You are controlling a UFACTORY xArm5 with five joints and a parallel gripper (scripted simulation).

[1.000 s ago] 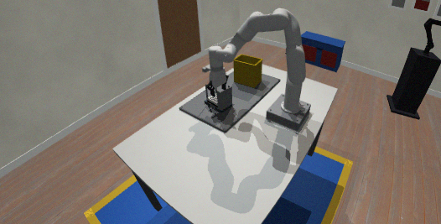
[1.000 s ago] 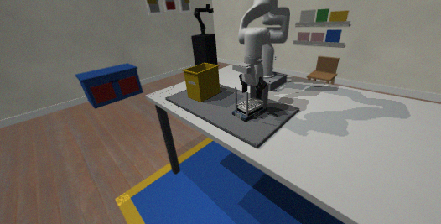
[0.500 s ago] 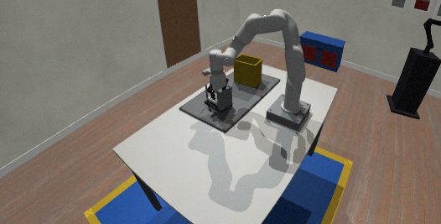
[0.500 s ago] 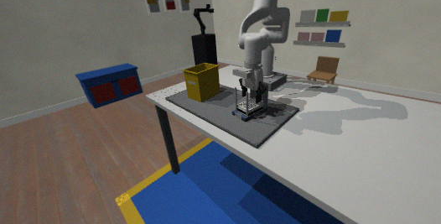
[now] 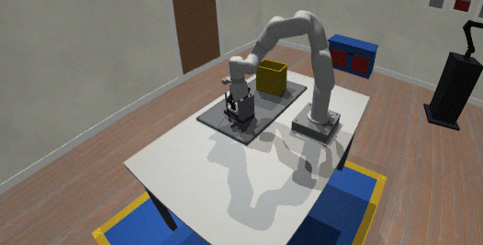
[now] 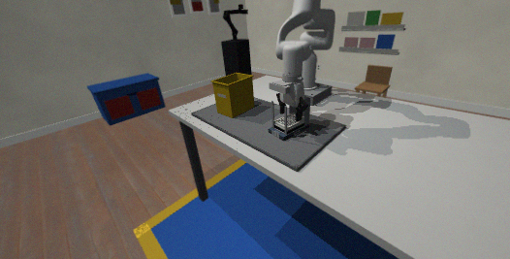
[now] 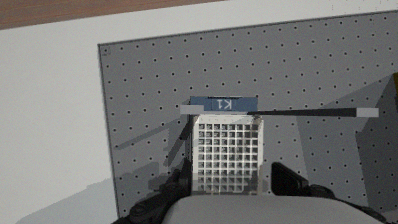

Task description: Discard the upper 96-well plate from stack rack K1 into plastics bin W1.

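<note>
Right now the 96-well plate is 30 mm below my hand. The rest, counted from my hand: dark plate (40 mm below); yellow plastics bin (40 mm behind, 350 mm to the right, 20 mm above).
</note>
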